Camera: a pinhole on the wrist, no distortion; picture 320 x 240 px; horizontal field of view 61.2 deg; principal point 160.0 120.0 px. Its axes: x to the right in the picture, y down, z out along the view. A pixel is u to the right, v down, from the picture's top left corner.
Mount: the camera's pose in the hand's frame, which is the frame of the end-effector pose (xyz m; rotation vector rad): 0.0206 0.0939 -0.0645 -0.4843 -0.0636 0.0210
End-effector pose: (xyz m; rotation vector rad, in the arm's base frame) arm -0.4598 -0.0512 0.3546 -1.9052 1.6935 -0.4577
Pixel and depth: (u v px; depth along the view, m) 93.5 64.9 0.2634
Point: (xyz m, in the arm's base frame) -0.4913 0.0315 0.1106
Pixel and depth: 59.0 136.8 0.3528
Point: -0.5636 0.1039 0.0228
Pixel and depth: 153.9 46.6 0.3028
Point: -0.4492 -0.0138 0.0671
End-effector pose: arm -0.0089 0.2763 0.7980 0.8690 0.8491 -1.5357
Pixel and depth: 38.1 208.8 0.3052
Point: 0.3106 0.1692 0.9713
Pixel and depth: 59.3 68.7 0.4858
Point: 0.2102 -0.0123 1.1399
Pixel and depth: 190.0 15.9 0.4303
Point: 0.1036 -0.1077 0.9393
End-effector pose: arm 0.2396 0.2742 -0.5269 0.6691 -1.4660 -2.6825
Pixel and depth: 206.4 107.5 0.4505
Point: -0.0061 0.3766 -0.1567
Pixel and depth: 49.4 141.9 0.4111
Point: 0.2377 0.3570 -0.0870
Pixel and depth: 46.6 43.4 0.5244
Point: 0.2437 0.5765 -0.0692
